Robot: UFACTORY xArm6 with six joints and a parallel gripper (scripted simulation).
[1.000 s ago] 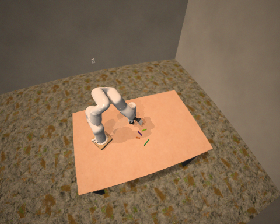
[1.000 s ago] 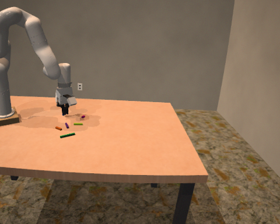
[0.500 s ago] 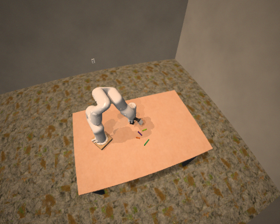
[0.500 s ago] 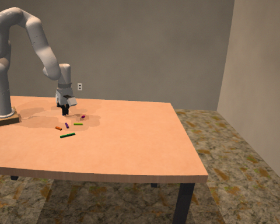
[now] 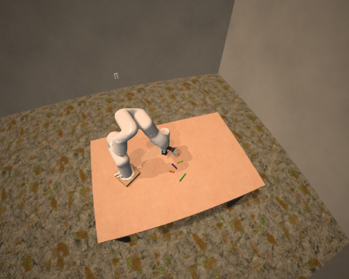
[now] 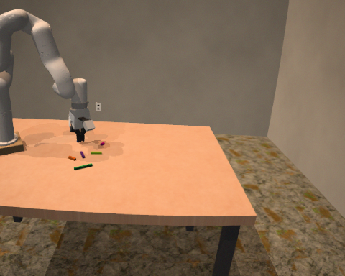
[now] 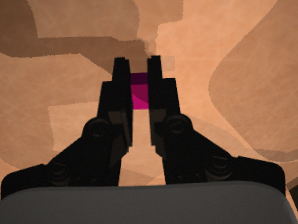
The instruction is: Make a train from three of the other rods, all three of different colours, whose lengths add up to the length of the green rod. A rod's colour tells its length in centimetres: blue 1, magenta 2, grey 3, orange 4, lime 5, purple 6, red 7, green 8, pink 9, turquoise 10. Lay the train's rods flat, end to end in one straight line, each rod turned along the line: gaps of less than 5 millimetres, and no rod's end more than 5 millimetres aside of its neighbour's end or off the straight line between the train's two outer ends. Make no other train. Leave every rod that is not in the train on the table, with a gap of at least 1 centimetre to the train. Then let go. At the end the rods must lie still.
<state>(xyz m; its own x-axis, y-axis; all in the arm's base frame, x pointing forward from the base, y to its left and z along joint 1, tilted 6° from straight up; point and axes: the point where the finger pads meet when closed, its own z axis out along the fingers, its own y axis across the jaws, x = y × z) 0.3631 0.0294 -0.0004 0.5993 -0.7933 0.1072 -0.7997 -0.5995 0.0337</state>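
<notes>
My gripper is now 20 mm past the blue rod, 20 mm to the right of it and 30 mm above it. Round my hand: orange rod 30 mm behind, 170 mm to the right, 30 mm below; then lime rod 70 mm ahead, 130 mm to the right, 30 mm below; then purple rod 10 mm ahead, 140 mm to the right, 30 mm below.
</notes>
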